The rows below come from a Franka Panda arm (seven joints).
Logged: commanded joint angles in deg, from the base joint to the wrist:
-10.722 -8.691 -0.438 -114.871 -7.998 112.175 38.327
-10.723 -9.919 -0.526 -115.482 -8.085 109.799 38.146
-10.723 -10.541 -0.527 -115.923 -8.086 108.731 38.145
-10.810 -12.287 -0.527 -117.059 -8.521 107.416 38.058
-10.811 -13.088 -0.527 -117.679 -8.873 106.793 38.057
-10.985 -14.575 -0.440 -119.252 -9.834 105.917 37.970
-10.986 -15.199 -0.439 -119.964 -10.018 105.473 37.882
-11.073 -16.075 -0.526 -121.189 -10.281 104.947 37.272
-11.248 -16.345 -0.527 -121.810 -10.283 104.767 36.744
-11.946 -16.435 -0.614 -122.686 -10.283 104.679 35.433
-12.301 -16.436 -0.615 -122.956 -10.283 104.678 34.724
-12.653 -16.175 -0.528 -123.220 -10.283 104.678 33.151
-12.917 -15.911 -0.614 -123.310 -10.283 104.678 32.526
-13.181 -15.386 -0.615 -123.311 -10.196 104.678 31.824
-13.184 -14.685 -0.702 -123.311 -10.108 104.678 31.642
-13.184 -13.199 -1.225 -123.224 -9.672 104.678 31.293
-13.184 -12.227 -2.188 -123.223 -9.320 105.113 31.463
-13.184 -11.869 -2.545 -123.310 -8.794 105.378 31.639
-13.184 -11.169 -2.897 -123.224 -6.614 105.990 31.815
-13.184 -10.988 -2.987 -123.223 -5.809 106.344 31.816
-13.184 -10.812 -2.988 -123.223 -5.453 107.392 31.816
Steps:
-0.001 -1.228 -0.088 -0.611 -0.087 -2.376 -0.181
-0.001 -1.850 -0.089 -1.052 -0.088 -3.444 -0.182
-0.088 -3.596 -0.089 -2.188 -0.523 -4.759 -0.269
-0.089 -4.397 -0.089 -2.808 -0.875 -5.382 -0.270
-0.263 -5.884 -0.002 -4.381 -1.836 -6.258 -0.357
-0.264 -6.508 -0.001 -5.093 -2.020 -6.702 -0.445
-0.351 -7.384 -0.088 -6.318 -2.283 -7.228 -1.055
-0.526 -7.654 -0.089 -6.939 -2.285 -7.408 -1.583
-1.224 -7.744 -0.176 -7.815 -2.285 -7.496 -2.894
-1.579 -7.745 -0.177 -8.085 -2.285 -7.497 -3.603
-1.931 -7.484 -0.090 -8.349 -2.285 -7.497 -5.176
-2.195 -7.220 -0.176 -8.439 -2.285 -7.497 -5.801
-2.459 -6.695 -0.177 -8.440 -2.198 -7.497 -6.503
-2.462 -5.994 -0.264 -8.440 -2.110 -7.497 -6.685
-2.462 -4.508 -0.787 -8.353 -1.674 -7.497 -7.034
-2.462 -3.536 -1.750 -8.352 -1.322 -7.062 -6.864
-2.462 -3.178 -2.107 -8.439 -0.796 -6.797 -6.688
-2.462 -2.478 -2.459 -8.353 1.384 -6.185 -6.512
-2.462 -2.297 -2.549 -8.352 2.189 -5.831 -6.511
-2.462 -2.121 -2.550 -8.352 2.545 -4.783 -6.511

